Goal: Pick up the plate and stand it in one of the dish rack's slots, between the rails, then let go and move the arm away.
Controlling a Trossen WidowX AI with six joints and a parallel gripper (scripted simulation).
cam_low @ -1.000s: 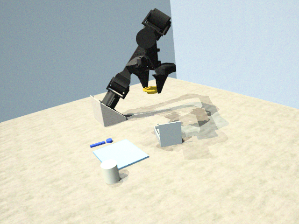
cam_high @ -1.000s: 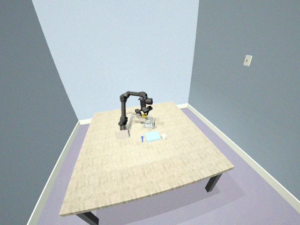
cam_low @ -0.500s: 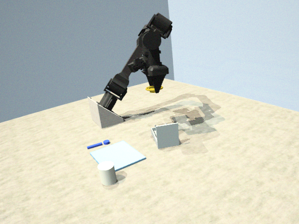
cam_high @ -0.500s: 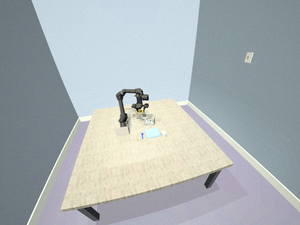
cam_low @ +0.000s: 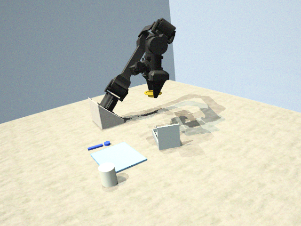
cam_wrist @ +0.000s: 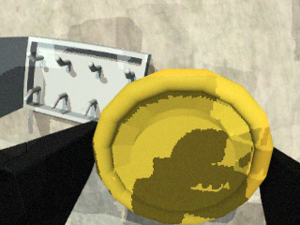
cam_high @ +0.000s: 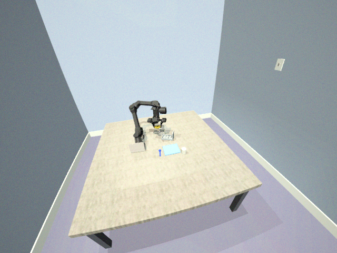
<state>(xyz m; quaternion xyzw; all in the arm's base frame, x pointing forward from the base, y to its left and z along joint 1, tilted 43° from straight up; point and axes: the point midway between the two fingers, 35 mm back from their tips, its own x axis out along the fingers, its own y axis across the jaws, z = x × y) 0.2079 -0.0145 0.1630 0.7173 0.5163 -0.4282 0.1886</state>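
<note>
Right now my gripper tip is 110 mm above the grey dish rack, 90 mm short of it and 30 mm to the left of it. Round my gripper tip: light blue mat (220 mm to the right, 130 mm below, 70 mm ahead); then blue spoon (220 mm to the right, 130 mm below, 40 mm behind); then yellow plate (10 mm above).
</note>
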